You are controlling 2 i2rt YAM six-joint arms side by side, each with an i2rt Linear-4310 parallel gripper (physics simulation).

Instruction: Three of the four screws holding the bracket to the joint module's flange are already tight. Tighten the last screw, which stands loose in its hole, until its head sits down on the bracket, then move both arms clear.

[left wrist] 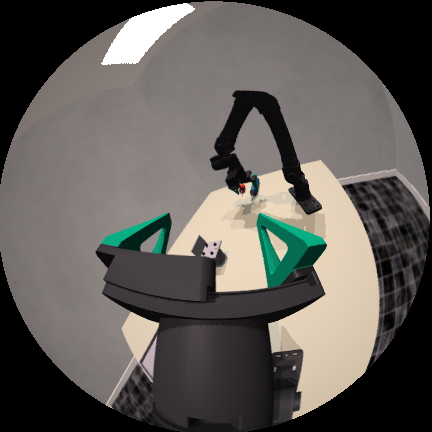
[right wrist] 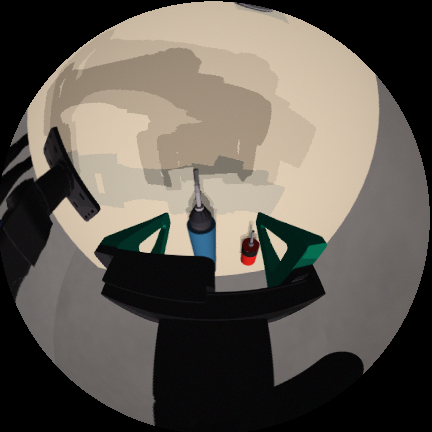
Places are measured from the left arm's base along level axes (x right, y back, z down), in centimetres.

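Where they show: left gripper, fingertip midpoint: (left wrist: 213,217); right gripper, fingertip midpoint: (left wrist: 247,192) (right wrist: 212,216); right arm's base, link origin: (left wrist: 303,197) (right wrist: 66,175).
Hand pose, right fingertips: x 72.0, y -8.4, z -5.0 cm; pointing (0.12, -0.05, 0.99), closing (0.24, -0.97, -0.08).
Things, the pixels of their top centre, and the offset from my right fingertips. "spot": a spot on its surface instead. Level surfaces: height alone.
- round joint module, top centre: (left wrist: 209,249) dy -13.7, dx -32.1, dz -1.4 cm
- blue screwdriver, surface spot: (right wrist: 203,242) spot: dy +2.5, dx +5.0, dz +0.9 cm
- short red screwdriver, top centre: (right wrist: 252,254) (left wrist: 240,187) dy -4.7, dx +12.7, dz +1.6 cm
- pale table, surface height: dz +5.0 cm
The bracket (left wrist: 213,247), a light plate with dark spots and an upright dark flange, sits on the round joint module (left wrist: 221,258) in the left wrist view; its screws are too small to tell apart. My left gripper (left wrist: 213,217) is open and empty, with the bracket showing between its fingers. My right gripper (right wrist: 212,216) is open and empty over a blue screwdriver (right wrist: 203,242) with a long steel shaft and a short red screwdriver (right wrist: 248,255) (left wrist: 242,188). Both tools lie on the table and show between its fingers. The blue tool's rear end is hidden by the gripper body.
The pale table (left wrist: 345,280) (right wrist: 330,100) carries the tools and the module. The right arm (left wrist: 282,132) arches over the table's far end in the left wrist view, its base plate (left wrist: 308,201) beside the tools. A dark base plate (left wrist: 288,362) stands near the left arm.
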